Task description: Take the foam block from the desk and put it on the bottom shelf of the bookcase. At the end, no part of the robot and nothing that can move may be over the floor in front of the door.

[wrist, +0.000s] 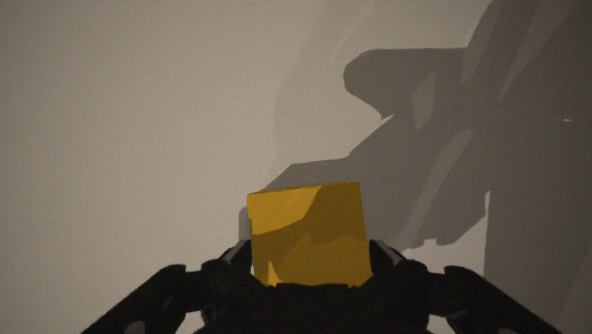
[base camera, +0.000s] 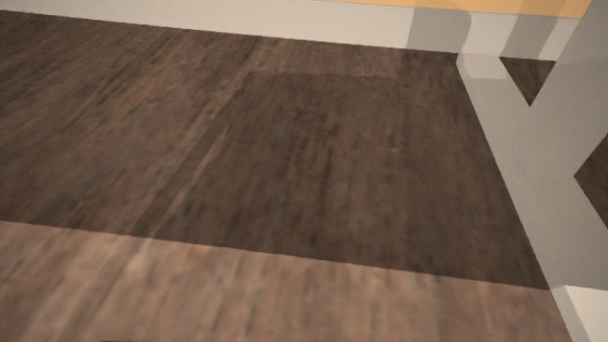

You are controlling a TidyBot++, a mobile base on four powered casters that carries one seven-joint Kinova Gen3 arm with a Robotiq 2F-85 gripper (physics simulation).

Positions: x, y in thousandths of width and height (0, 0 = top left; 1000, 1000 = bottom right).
Labels:
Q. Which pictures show the gripper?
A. The wrist view only.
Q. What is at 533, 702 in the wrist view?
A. A yellow foam block.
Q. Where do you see a white desk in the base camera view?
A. At 886, 437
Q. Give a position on a white desk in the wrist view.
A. At 232, 412

